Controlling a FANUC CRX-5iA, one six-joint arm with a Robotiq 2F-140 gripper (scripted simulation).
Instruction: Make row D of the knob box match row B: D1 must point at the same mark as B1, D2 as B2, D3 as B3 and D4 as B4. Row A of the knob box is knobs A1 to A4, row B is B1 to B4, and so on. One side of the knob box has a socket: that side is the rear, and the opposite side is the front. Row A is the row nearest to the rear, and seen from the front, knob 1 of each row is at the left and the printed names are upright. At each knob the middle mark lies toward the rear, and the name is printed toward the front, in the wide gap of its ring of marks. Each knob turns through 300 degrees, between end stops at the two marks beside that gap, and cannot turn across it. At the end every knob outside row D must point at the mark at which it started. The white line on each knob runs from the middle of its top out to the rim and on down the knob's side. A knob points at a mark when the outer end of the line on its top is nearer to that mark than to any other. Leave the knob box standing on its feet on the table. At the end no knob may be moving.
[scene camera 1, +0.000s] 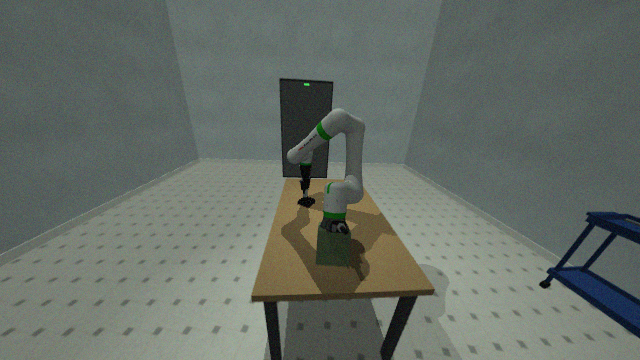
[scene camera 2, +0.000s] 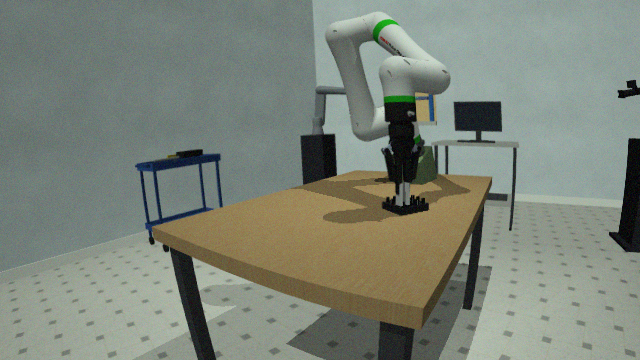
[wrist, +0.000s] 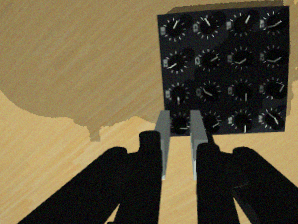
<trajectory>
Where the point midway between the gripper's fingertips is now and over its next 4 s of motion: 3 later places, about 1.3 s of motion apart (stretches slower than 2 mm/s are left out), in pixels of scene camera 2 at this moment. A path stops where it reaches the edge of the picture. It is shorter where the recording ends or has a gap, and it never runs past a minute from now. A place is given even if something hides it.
My gripper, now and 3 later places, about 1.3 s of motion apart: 402, 204; 402, 191; 402, 188; 402, 186
</trajectory>
